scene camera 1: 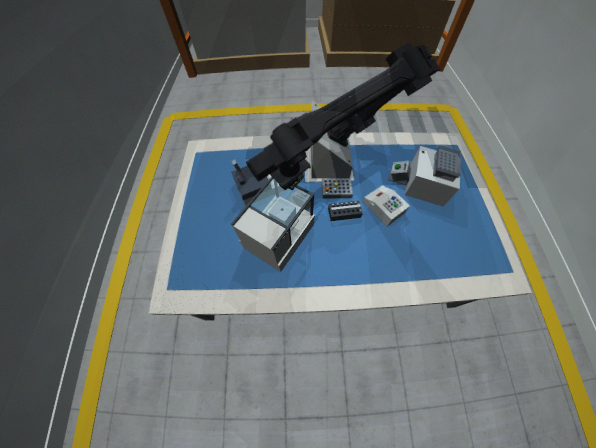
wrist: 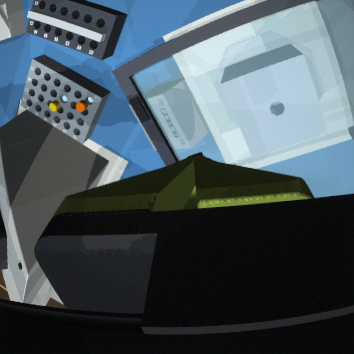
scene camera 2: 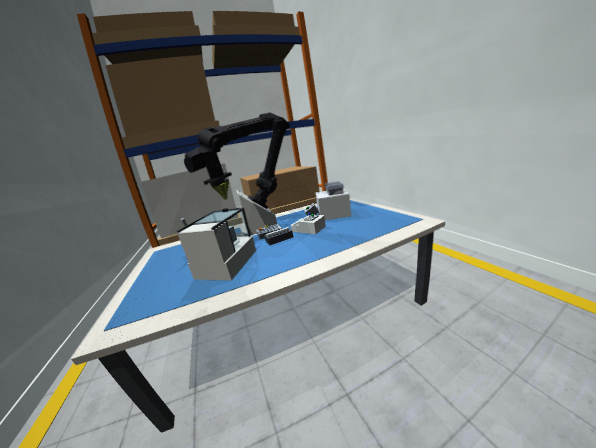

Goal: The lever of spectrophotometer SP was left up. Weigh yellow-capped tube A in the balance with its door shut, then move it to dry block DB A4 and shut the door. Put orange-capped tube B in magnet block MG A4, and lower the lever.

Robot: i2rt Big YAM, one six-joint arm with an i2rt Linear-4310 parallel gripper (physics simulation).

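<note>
A balance, a lever stand and a grey block device are in view. The gripper holds nothing and is shut.
</note>
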